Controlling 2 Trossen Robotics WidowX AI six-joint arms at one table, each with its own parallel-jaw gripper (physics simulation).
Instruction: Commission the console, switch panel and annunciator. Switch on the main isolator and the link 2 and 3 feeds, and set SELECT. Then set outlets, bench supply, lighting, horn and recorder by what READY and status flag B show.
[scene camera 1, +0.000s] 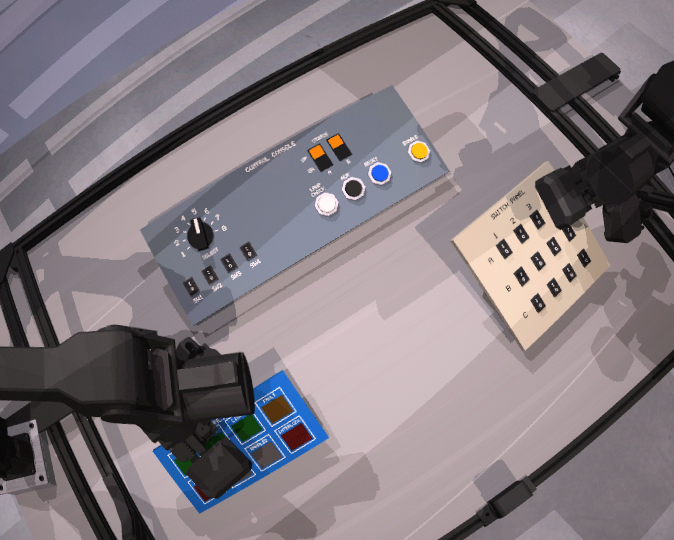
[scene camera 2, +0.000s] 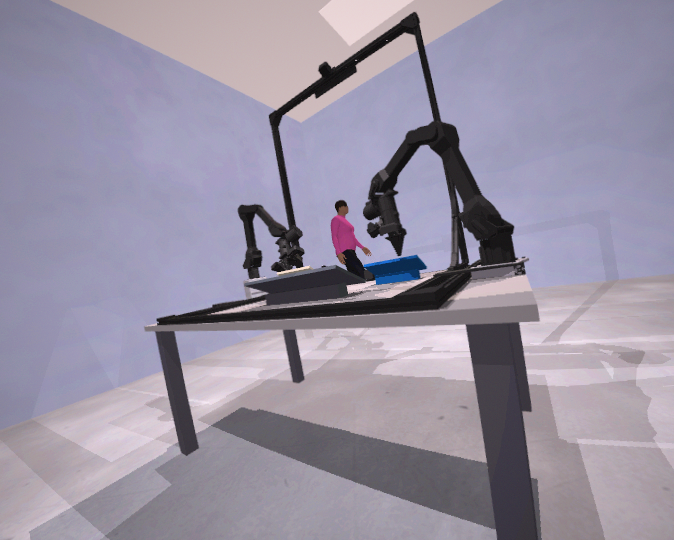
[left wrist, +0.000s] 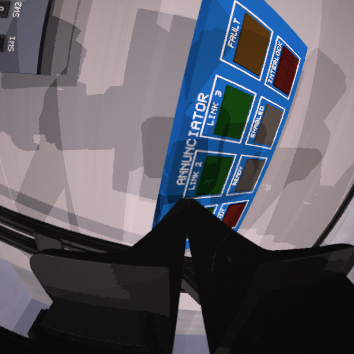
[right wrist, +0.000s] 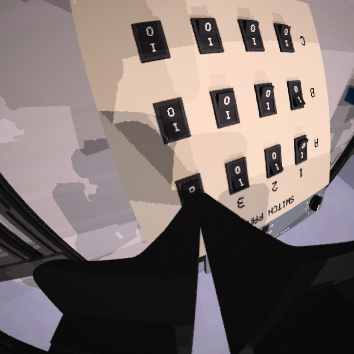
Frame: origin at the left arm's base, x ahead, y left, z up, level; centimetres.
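Where they show: left gripper, fingertip midpoint: (scene camera 1: 195, 435) (scene camera 2: 399, 256) (left wrist: 185, 204); right gripper, fingertip midpoint: (right wrist: 197, 199); left arm's base, origin of the base link: (scene camera 1: 16, 457) (scene camera 2: 499, 262); right arm's base, origin of the base link: (scene camera 2: 254, 278).
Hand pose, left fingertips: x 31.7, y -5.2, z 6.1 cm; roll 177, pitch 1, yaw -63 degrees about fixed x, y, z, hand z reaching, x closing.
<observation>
Things, the pixels of their top centre, and the offset from my left fingertips. "spot": a spot on its surface instead.
- grey console, surface spot: (scene camera 1: 281, 219) spot: dx +17.7, dy +25.4, dz -3.0 cm
- SELECT knob, middle of its top: (scene camera 1: 195, 228) (right wrist: 320, 207) dx +6.9, dy +26.0, dz +1.2 cm
- flag B, surface spot: (scene camera 1: 339, 147) spot: dx +28.2, dy +32.3, dz -1.1 cm
- blue annunciator, middle of its top: (left wrist: 229, 152) (scene camera 1: 228, 434) (scene camera 2: 392, 259) dx +3.9, dy -0.8, dz -0.7 cm
- READY tile, surface spot: (left wrist: 248, 175) spot: dx +2.7, dy -4.7, dz -4.0 cm
- A4 rocker, middle of its top: (right wrist: 194, 198) dx +51.4, dy +13.0, dz +1.1 cm
- white button, middle of its top: (scene camera 1: 326, 201) dx +24.0, dy +25.5, dz -2.2 cm
- black button, middle of its top: (scene camera 1: 353, 185) dx +28.1, dy +26.5, dz -2.2 cm
- blue button, middle of its top: (scene camera 1: 379, 170) dx +32.2, dy +27.5, dz -2.2 cm
- yellow button, middle of its top: (scene camera 1: 419, 148) dx +38.6, dy +29.1, dz -2.2 cm
The grey console (scene camera 1: 281, 219) (scene camera 2: 306, 281) has a SELECT knob (scene camera 1: 199, 233) pointing at 5. Its two status flags, flag A (scene camera 1: 320, 157) and flag B (scene camera 1: 339, 147), show orange in their upper halves. The blue annunciator (scene camera 1: 282, 380) (left wrist: 200, 65) (scene camera 2: 396, 272) shows dull tiles; the READY tile (left wrist: 248, 175) is grey. My left gripper (left wrist: 185, 204) (scene camera 2: 399, 254) is shut and empty, above the annunciator. The cream switch panel (scene camera 1: 490, 275) (right wrist: 135, 90) has three rows of rockers. My right gripper (right wrist: 197, 199) is shut and empty, its tips at the A4 rocker (right wrist: 190, 186), partly hiding it.
The console carries SW1 to SW4, a white button (scene camera 1: 326, 204), a black button (scene camera 1: 353, 188), a blue button (scene camera 1: 379, 173) and a yellow button (scene camera 1: 418, 150). A black frame (scene camera 1: 236, 118) edges the table. A person in pink (scene camera 2: 344, 235) stands behind the table.
</observation>
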